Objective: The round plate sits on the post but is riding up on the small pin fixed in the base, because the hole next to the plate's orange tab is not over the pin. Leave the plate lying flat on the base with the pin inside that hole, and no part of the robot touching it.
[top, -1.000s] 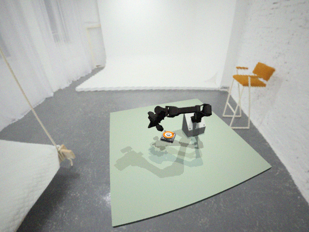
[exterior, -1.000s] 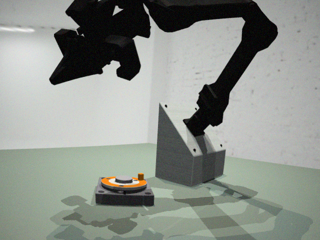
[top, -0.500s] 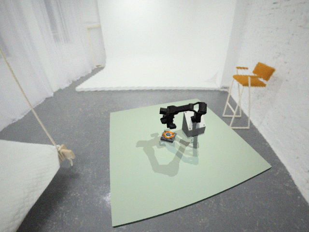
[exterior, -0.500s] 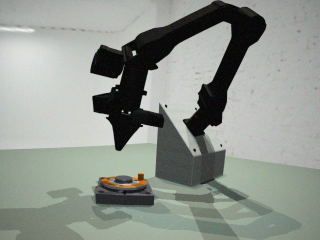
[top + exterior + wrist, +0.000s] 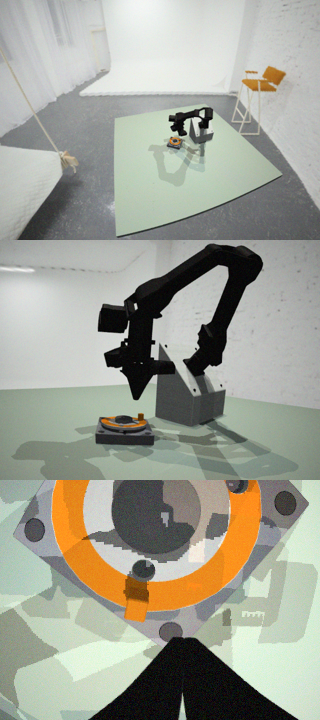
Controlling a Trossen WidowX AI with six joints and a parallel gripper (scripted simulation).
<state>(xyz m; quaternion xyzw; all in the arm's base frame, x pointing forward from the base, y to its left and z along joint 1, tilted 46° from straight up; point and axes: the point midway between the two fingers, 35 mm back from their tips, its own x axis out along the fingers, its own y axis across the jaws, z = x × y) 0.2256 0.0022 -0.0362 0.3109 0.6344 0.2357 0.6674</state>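
Now: the square base 50 mm ahead of my gripper tip, 10 mm to the left of it and 50 mm below it.
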